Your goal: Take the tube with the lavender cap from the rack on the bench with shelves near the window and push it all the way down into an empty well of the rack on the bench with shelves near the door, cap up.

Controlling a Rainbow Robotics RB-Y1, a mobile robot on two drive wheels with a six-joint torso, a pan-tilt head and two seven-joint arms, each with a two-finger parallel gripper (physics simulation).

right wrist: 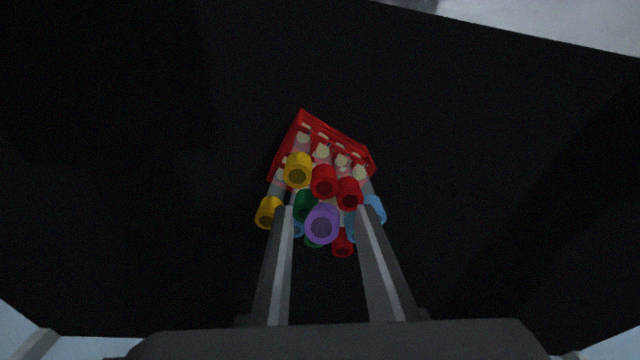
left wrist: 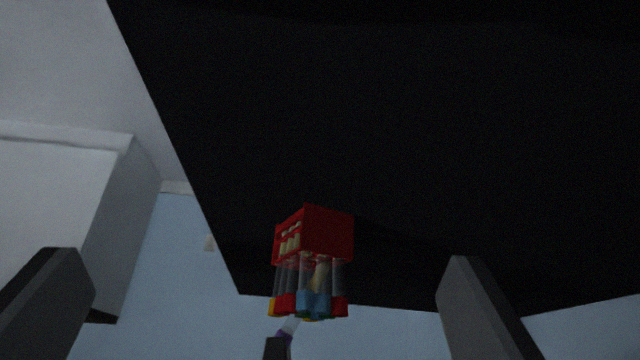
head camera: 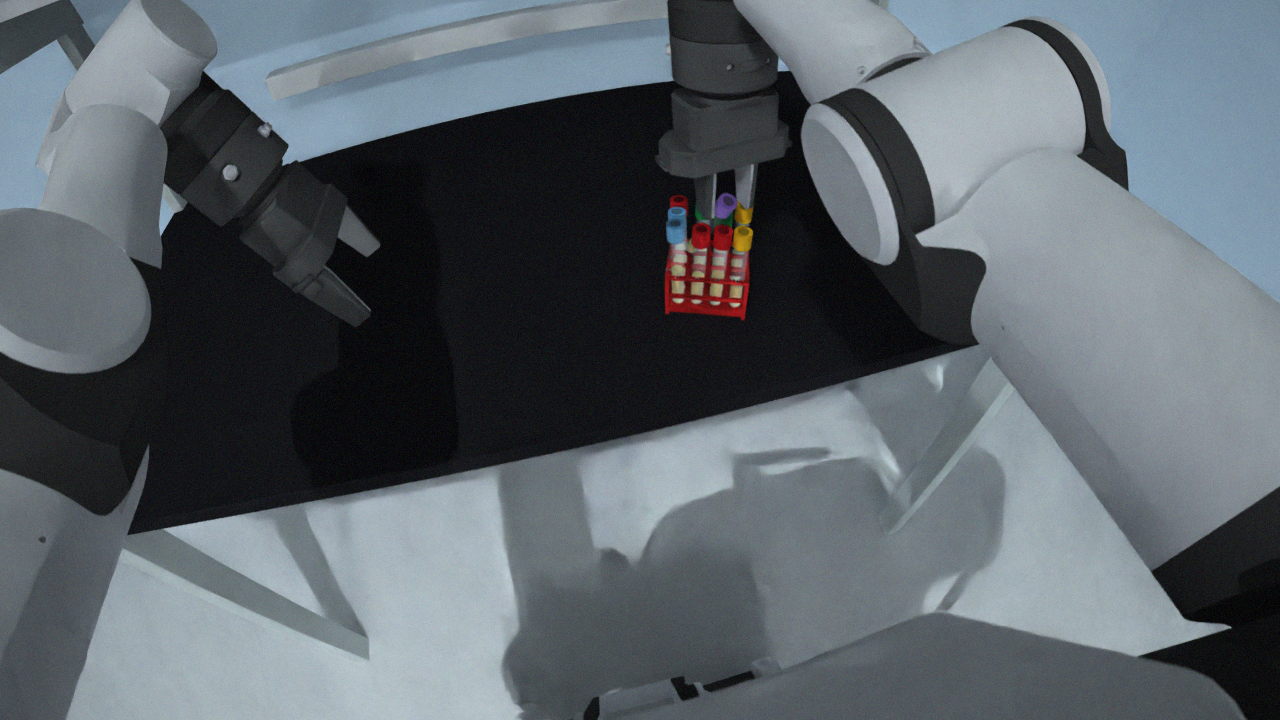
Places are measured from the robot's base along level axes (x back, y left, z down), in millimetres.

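Where they show: left gripper, fingertip midpoint: (left wrist: 272, 272) (head camera: 369, 281); right gripper, fingertip midpoint: (right wrist: 324, 216) (left wrist: 278, 339) (head camera: 725, 209).
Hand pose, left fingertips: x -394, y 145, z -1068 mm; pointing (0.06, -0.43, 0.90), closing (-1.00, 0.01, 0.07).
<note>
After its pixels a point has its place.
The lavender-capped tube (head camera: 725, 205) @(x -389, y -199, z -1068 mm) (left wrist: 284, 334) @(x -400, y -191, z -1055 mm) (right wrist: 322, 224) @(x -391, y -203, z -1069 mm) stands higher than its neighbours and tilted in the red rack (head camera: 707, 311) @(x -389, y -187, z -924 mm) (left wrist: 330, 230) @(x -441, y -157, z -942 mm) on the black bench. My right gripper (head camera: 728, 213) @(x -394, y -202, z -1060 mm) (right wrist: 324, 216) @(x -394, y -202, z -1060 mm) points down over the rack, partly open, with a finger on either side of the lavender cap and a gap around it; it is not gripping it. In the left wrist view a dark fingertip partly hides the cap. My left gripper (head camera: 366, 282) @(x -395, y 145, z -1068 mm) (left wrist: 272, 272) @(x -395, y 145, z -1068 mm) is wide open and empty above the bench, left of the rack. The other rack does not show.
Red, blue, green and yellow caps crowd close around the lavender one; a yellow cap (head camera: 742, 238) @(x -378, y -215, z -1032 mm) (right wrist: 297, 171) @(x -382, y -220, z -1034 mm) and a red cap (head camera: 722, 236) @(x -386, y -197, z -1033 mm) (right wrist: 324, 182) @(x -389, y -201, z -1033 mm) are near it. The black bench (head camera: 537, 268) @(x -532, y -12, z -914 mm) (left wrist: 400, 125) @(x -474, y 21, z -914 mm) (right wrist: 125, 125) @(x -421, y -420, z -914 mm) has its near edge toward my body.
</note>
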